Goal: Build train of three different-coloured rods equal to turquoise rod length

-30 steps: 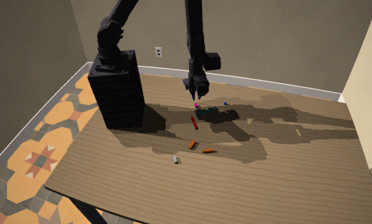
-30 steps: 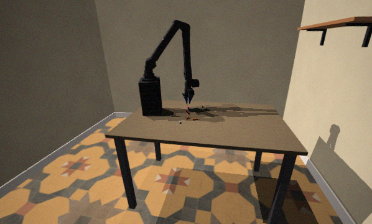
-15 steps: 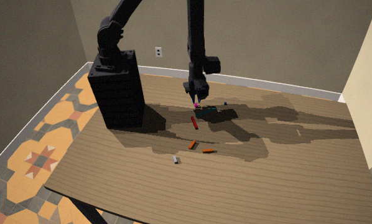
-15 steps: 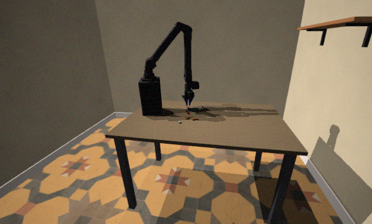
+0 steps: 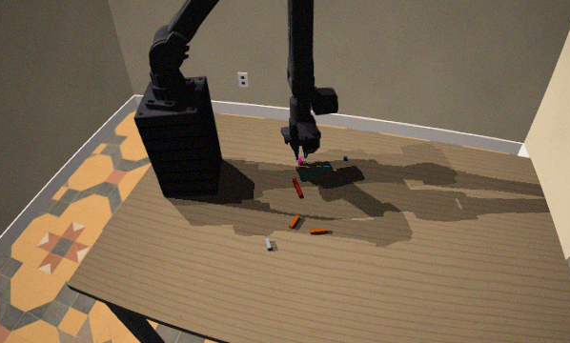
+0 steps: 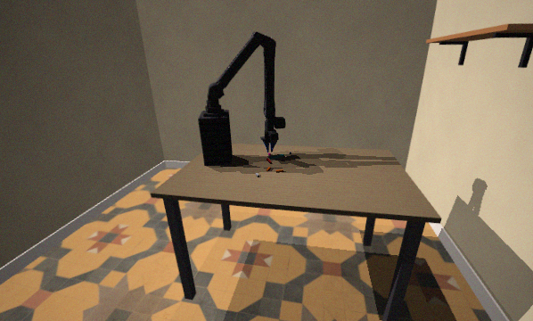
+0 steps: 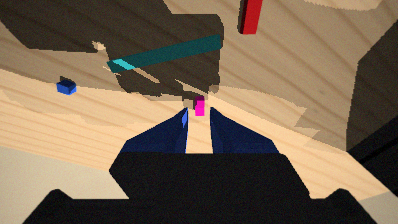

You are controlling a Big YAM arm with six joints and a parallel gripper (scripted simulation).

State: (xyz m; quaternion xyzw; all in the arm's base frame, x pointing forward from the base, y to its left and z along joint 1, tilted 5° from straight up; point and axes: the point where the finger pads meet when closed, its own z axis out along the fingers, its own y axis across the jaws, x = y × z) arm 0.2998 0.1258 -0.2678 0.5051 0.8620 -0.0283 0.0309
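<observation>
My hand is 20 mm above the magenta rod. From my hand the other things lie so: red rod (110 mm to the right, 20 mm below, 20 mm ahead); turquoise rod (50 mm ahead, 30 mm to the right, 20 mm below); blue rod (130 mm ahead, 50 mm to the left, 20 mm below).
</observation>
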